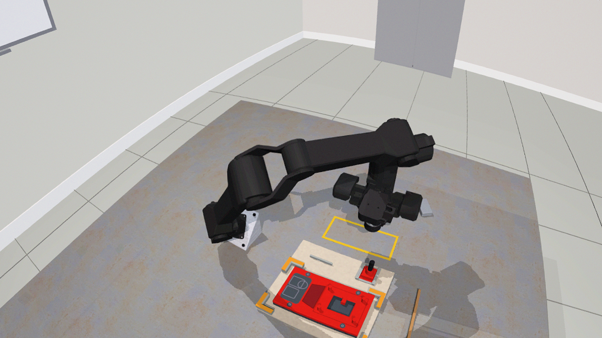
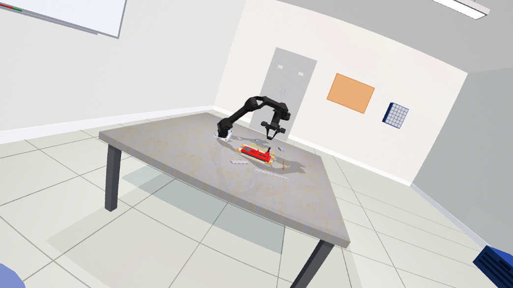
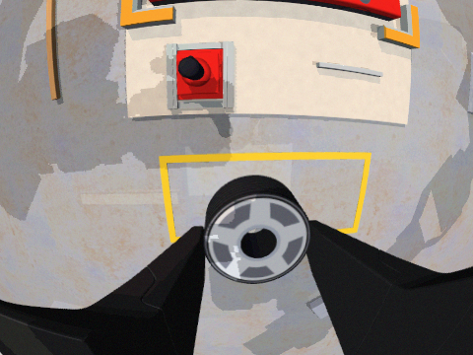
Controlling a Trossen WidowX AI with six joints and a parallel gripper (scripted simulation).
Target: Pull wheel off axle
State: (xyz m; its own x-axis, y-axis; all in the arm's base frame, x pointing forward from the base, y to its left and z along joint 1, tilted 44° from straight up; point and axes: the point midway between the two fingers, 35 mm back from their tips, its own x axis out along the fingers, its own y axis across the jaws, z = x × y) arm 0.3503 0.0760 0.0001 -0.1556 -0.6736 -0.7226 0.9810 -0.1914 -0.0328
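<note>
The black axle is 20 mm ahead of my gripper tip, 70 mm to the right of it and 80 mm below it. Also, from my gripper tip: grey block 140 mm ahead, 200 mm to the left, 110 mm below; then wheel right at my gripper tip; then thin orange rod 150 mm ahead, 170 mm to the right, 110 mm below.
</note>
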